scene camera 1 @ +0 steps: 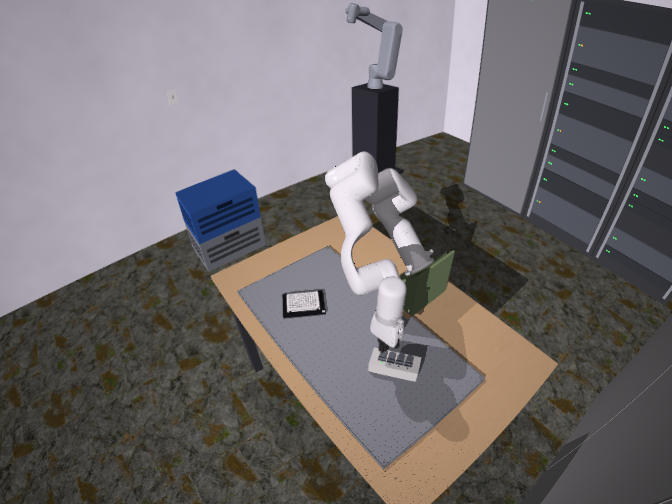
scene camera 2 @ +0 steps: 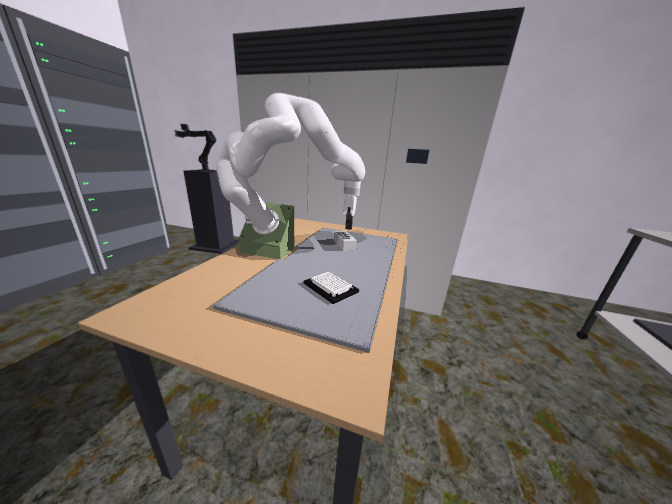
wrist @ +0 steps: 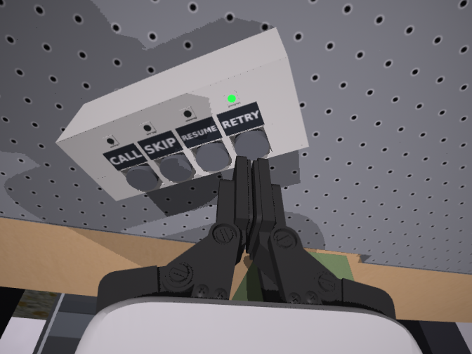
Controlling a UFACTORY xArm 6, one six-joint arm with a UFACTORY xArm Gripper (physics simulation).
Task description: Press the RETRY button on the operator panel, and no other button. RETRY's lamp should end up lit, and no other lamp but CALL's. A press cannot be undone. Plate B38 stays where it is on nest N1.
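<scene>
My gripper [scene camera 1: 383, 349], also in the wrist view [wrist: 247, 176]. Skip button [wrist: 177, 167], resume button [wrist: 214, 156], retry button [wrist: 253, 144].
</scene>
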